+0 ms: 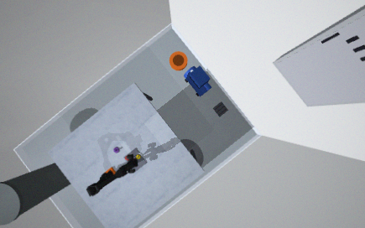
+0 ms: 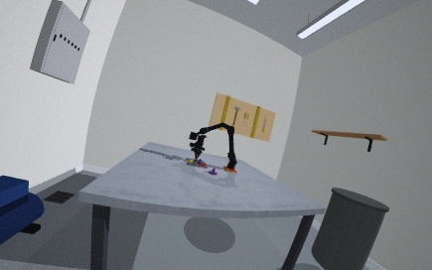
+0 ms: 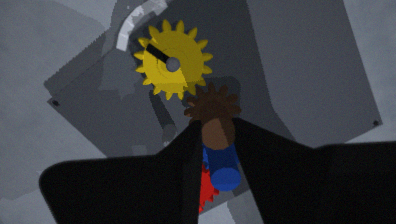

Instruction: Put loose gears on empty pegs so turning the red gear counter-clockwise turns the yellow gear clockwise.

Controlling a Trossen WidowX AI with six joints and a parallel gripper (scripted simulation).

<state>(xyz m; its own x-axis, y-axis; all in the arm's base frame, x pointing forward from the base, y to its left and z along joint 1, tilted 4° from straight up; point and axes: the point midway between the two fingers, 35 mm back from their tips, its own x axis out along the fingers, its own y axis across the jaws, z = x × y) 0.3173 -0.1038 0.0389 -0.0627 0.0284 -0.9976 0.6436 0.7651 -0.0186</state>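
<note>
Right now the brown gear is 1 cm below my gripper tip. Also, from my gripper tip: blue gear (3 cm behind, 2 cm to the left, 2 cm below); then red gear (6 cm to the left, 4 cm behind, 3 cm below); then yellow gear (4 cm ahead, 3 cm below).
</note>
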